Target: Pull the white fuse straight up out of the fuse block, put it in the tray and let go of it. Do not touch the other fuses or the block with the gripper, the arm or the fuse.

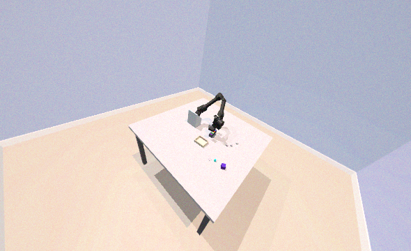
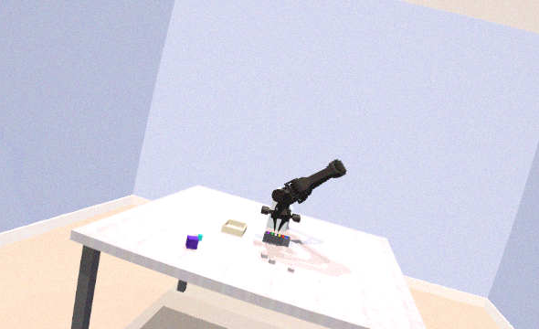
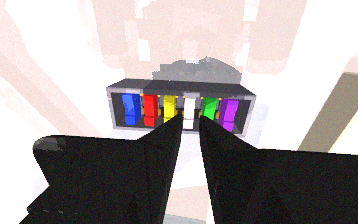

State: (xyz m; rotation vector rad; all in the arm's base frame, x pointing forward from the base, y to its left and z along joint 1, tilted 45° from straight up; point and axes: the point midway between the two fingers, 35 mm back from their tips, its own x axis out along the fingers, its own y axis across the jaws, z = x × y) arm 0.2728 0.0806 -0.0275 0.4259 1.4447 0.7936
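My gripper tip is 200 mm to the left of the shallow tan tray, 50 mm above it and 10 mm short of it. From my gripper tip the other things lie so: purple cube (380 mm ahead, 250 mm to the right, 40 mm below); then cyan piece (280 mm ahead, 260 mm to the right, 40 mm below).
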